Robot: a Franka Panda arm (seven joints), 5 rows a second.
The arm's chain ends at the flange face. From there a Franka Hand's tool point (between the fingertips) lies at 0.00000 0.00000 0.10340 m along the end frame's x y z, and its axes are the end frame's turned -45 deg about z.
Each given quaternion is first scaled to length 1.
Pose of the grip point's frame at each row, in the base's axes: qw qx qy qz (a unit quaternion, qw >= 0); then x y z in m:
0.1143, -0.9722, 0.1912, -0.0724, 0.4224, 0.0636, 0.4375
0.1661, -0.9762, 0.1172, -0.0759, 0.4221, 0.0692, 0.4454
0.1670, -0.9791, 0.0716, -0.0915, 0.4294, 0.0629, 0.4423
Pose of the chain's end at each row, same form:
0.1333, -0.8250, 0.5487, -0.0231, 0.4033, 0.0435, 0.5371
0.1825, -0.8570, 0.4818, -0.0066, 0.4028, 0.0375, 0.5419
0.1893, -0.8772, 0.4408, -0.0206, 0.4084, 0.0304, 0.5382

